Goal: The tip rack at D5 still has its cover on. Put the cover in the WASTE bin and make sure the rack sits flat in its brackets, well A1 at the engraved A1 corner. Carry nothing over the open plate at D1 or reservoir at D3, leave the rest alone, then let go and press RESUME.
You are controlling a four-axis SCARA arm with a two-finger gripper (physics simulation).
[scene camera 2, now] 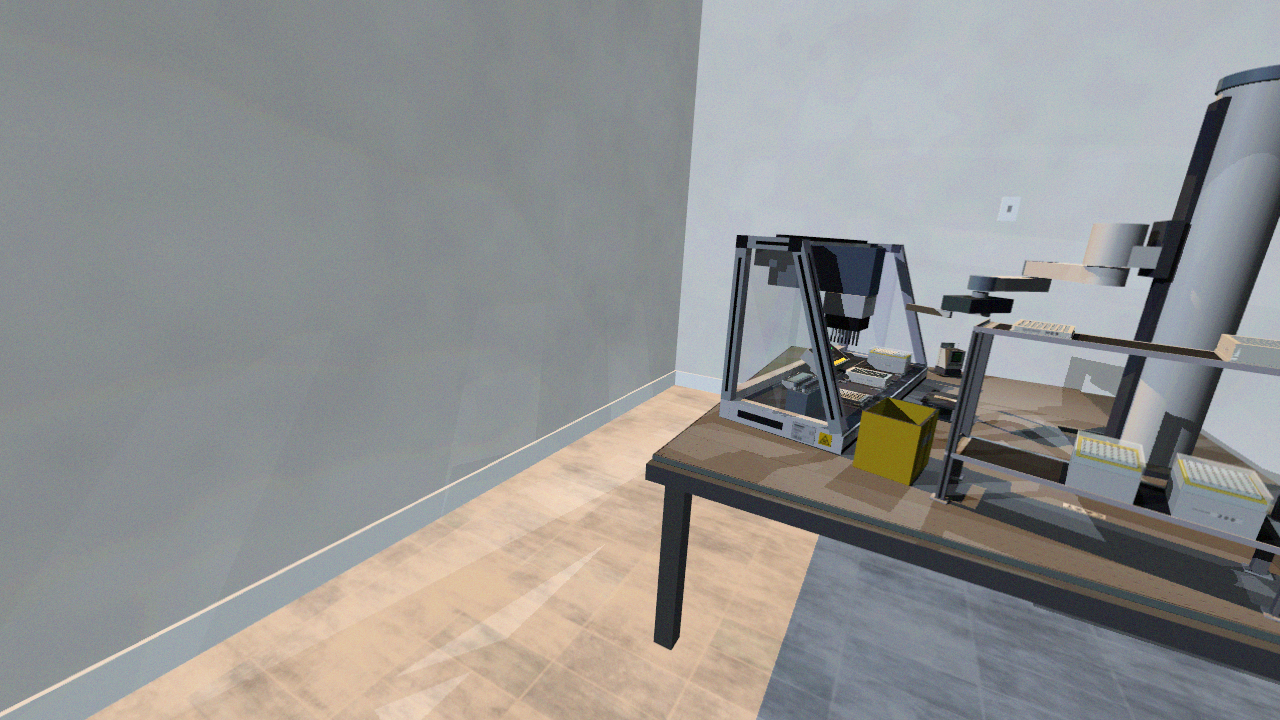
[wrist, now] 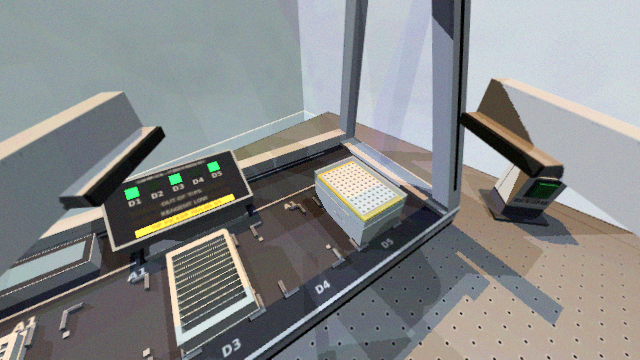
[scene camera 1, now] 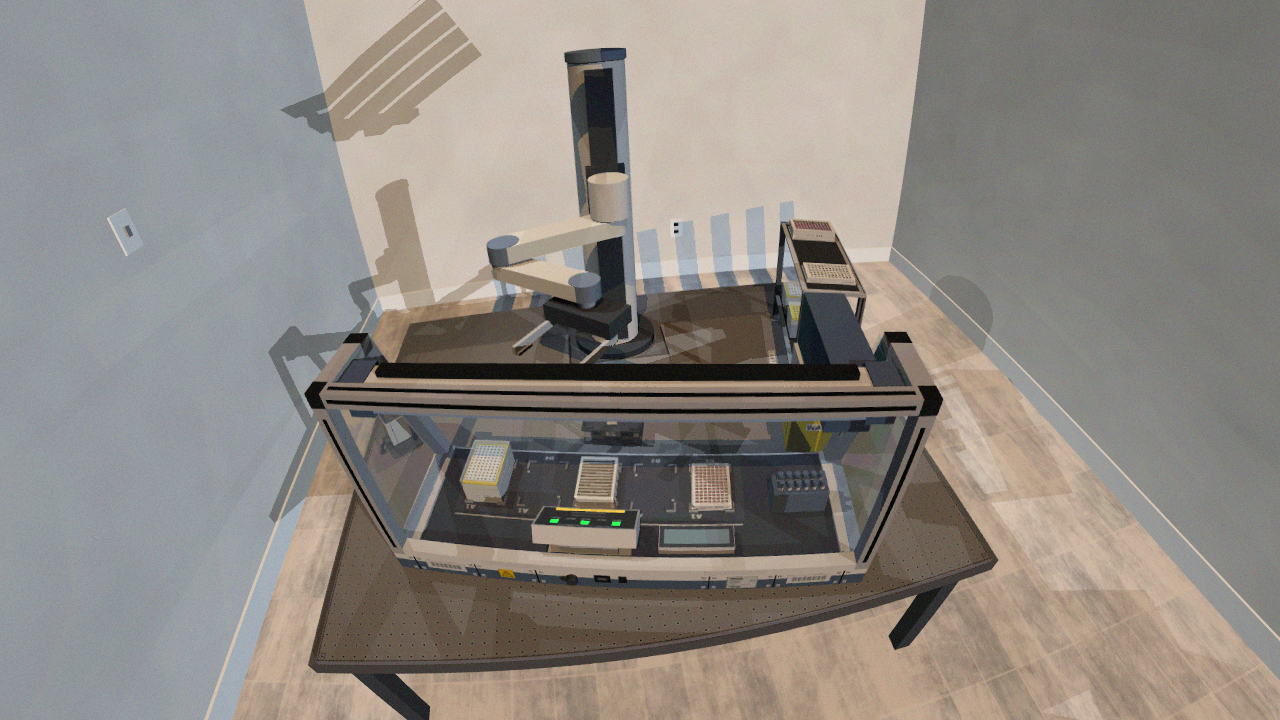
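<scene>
The tip rack stands at D5, yellow-rimmed, with a clear cover around its top. Its base is partly hidden; I cannot tell whether it sits flat or where its A1 is. My gripper is wide open and empty, outside the enclosure's back side and above deck height. In the wrist view the rack shows between and beyond the fingers. The yellow WASTE bin stands outside the enclosure. The green RESUME button is on a small post beside it. Plate is at D1, reservoir at D3.
The enclosure's upright stands between the rack and the button post. A status panel shows D1, D3 and D5 lit and a yellow bar. A dark tube rack is beyond the D1 plate. A shelf unit stands beside the bin.
</scene>
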